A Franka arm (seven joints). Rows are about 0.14 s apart.
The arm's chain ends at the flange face. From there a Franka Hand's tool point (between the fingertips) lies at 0.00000 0.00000 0.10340 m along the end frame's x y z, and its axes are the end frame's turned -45 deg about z.
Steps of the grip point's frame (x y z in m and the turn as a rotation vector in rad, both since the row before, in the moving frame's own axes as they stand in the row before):
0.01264, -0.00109, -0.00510, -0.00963, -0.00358, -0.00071
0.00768, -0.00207, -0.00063, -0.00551, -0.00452, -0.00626
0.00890, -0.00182, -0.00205, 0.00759, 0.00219, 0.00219
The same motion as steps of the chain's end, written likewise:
0.00772, -0.01067, -0.00509, -0.00934, 0.00428, -0.00071
0.00389, -0.00763, -0.00063, -0.00709, 0.00070, -0.00626
0.00540, -0.00686, -0.00205, 0.00692, -0.00382, 0.00219

